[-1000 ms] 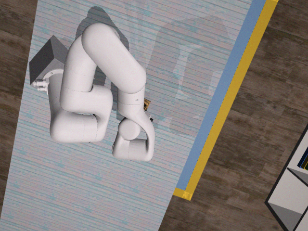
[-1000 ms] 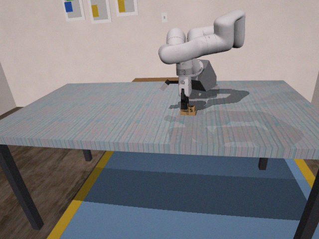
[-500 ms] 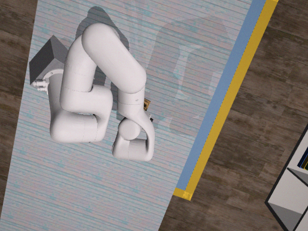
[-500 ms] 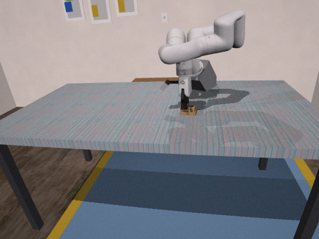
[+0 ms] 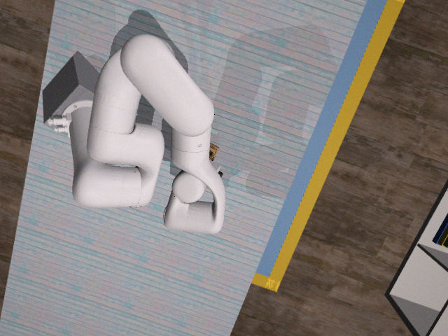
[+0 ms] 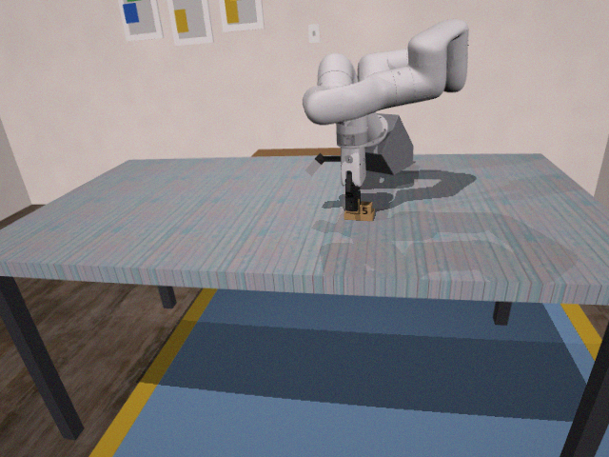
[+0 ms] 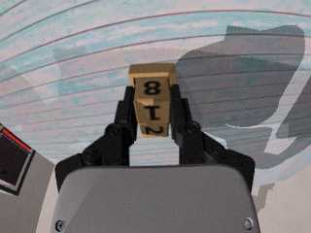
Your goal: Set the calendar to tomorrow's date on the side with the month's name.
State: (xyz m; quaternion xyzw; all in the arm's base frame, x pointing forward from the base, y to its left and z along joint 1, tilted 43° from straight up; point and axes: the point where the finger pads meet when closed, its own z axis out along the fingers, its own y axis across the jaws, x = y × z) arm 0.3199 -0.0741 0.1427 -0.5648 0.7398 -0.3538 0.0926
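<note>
Right now the wooden calendar tray is 4 cm below my hand, 2 cm to the left of it and 1 cm ahead of it. Also, from my hand: wooden digit cube 1 cm below.
</note>
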